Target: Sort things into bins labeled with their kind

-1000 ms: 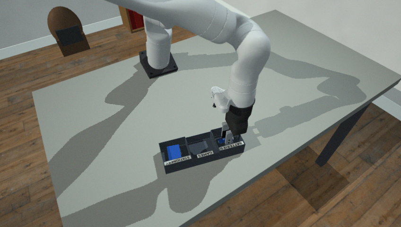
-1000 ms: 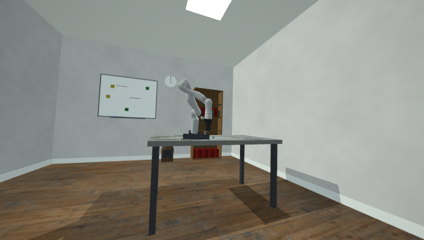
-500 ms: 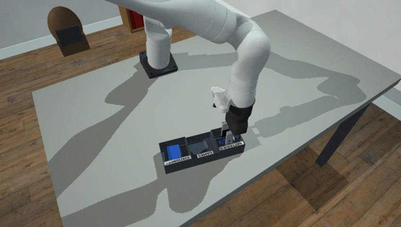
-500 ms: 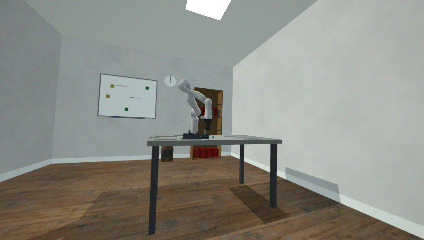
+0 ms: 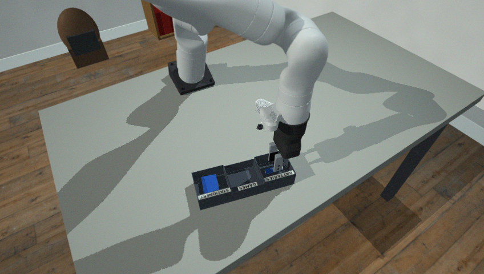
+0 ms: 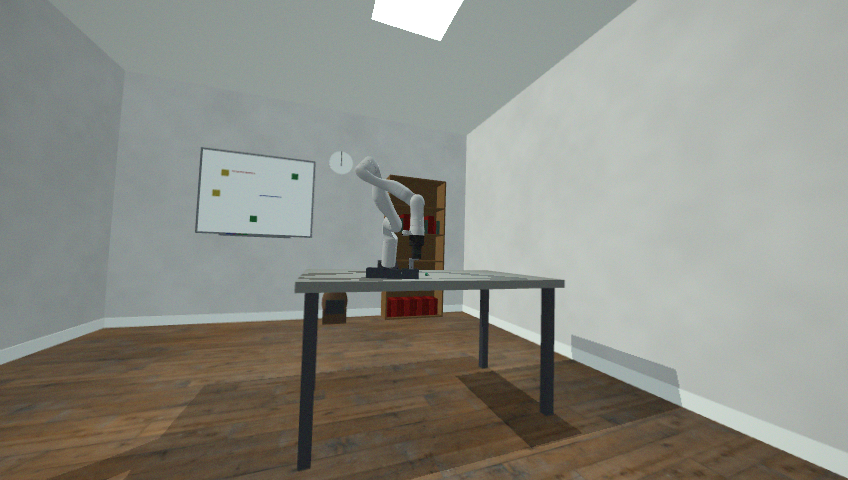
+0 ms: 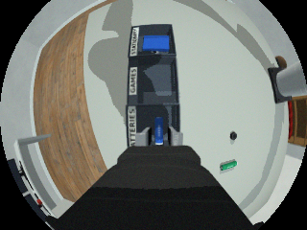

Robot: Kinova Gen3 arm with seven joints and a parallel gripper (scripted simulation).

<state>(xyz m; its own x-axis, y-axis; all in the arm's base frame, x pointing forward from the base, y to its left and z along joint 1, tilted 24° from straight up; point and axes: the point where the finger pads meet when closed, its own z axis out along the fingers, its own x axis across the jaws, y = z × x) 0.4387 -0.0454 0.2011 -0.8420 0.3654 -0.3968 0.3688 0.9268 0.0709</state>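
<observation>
Right now the blue battery is 40 mm below my hand. Also, from my hand: blue block (70 mm behind, 160 mm to the right, 30 mm below); black piece (150 mm behind, 90 mm to the left, 50 mm below); small white thing (70 mm behind, 160 mm to the right, 30 mm below).
</observation>
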